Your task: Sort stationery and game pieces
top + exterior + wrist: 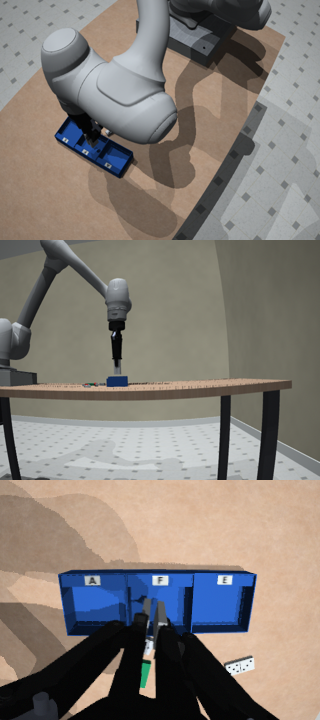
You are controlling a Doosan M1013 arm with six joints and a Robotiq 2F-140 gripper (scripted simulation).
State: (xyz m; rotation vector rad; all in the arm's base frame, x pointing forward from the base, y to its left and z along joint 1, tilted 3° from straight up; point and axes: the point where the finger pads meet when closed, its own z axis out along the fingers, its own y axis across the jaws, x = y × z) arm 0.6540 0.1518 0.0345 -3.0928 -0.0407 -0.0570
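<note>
Now: the white domino 170 mm to the right of my hand, 80 mm below it and 80 mm behind it. The rest, counted from my hand: green flat block 130 mm behind, 80 mm below; then blue three-compartment bin 60 mm below, 10 mm to the right; then grey clip-like piece 80 mm behind, 70 mm below, 10 mm to the right.
</note>
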